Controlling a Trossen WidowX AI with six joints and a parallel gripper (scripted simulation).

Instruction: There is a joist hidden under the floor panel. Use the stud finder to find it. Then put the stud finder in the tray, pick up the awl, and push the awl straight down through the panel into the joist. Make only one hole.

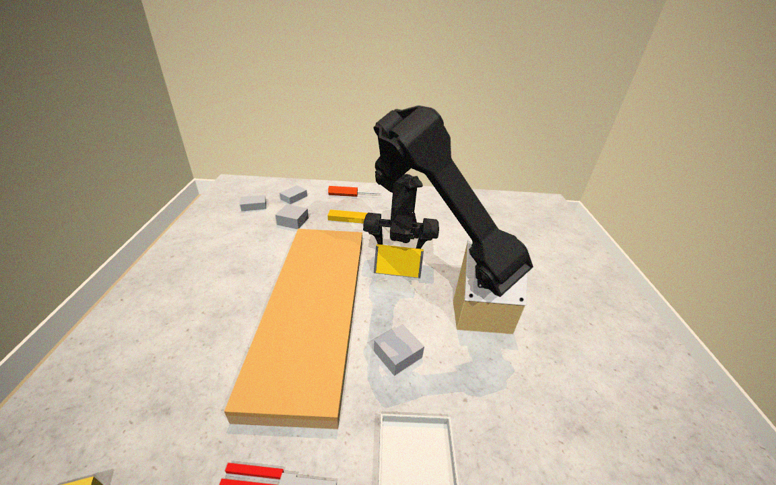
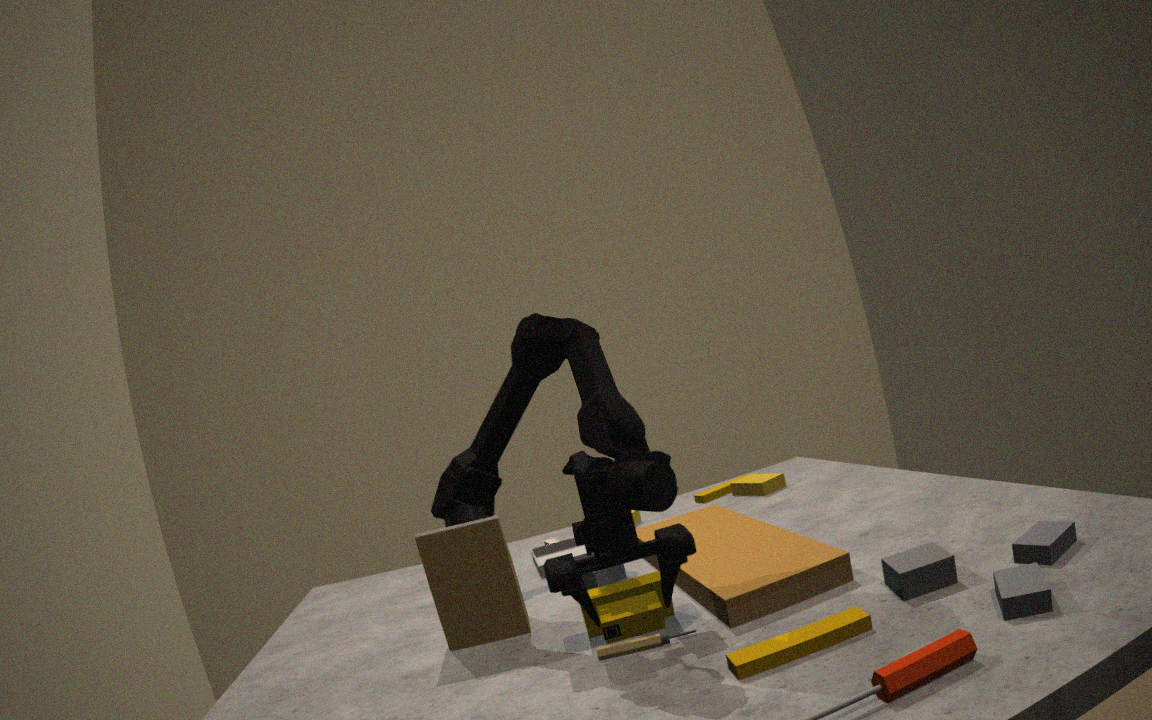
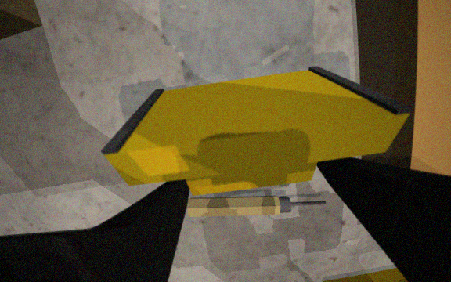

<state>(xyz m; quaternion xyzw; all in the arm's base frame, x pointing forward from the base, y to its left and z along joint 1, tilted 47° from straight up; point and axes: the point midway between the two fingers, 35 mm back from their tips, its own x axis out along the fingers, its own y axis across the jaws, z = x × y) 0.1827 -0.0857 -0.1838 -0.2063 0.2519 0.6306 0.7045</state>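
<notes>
Right now my gripper tip is 2 cm past the stud finder, 1 cm to the right of it and 1 cm above it. From my gripper tip the other things lie so: square light: 3 cm behind, 1 cm below; white tray: 51 cm to the left, 2 cm below, 1 cm behind; wooden-handled awl: 5 cm to the right, 2 cm below, 1 cm ahead.
</notes>
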